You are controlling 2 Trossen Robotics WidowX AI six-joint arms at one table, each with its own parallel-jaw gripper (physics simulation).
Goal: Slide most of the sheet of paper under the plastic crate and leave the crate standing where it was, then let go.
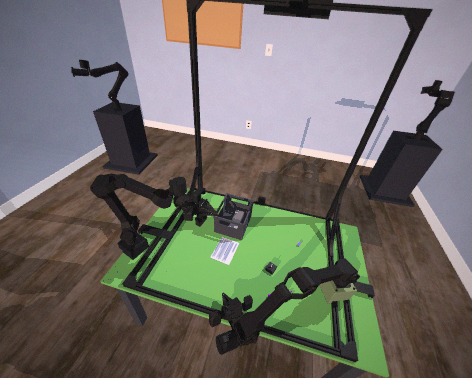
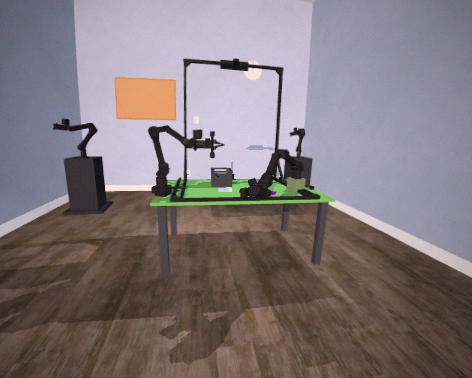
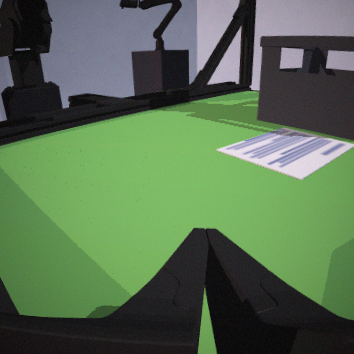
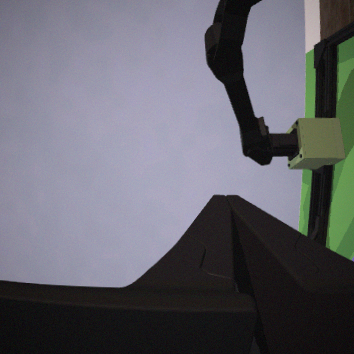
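Note:
The dark grey plastic crate [image 1: 228, 229] [image 2: 221, 179] [image 3: 305, 95] stands upright toward the back of the table. The sheet of paper [image 1: 224, 251] [image 2: 225, 189] [image 3: 290, 152], white with blue-grey lines, lies flat in front of it. Nearly all of the sheet shows; its back edge is close to the crate's base, and I cannot tell whether they touch. My left gripper [image 1: 226, 297] [image 3: 203, 238] is shut and empty near the table's front edge, apart from the paper. My right gripper [image 1: 215, 215] [image 2: 222, 144] [image 4: 223, 206] is shut and empty, raised above the table by the crate's left side.
Dark items lie inside the crate. A small black box [image 1: 270, 268] and a small blue item [image 1: 299, 243] lie right of the paper. A purple item [image 2: 274, 192] is by the left arm. A pale green block [image 1: 340, 291] [image 4: 320, 142] is near its base. Black frame bars edge the table.

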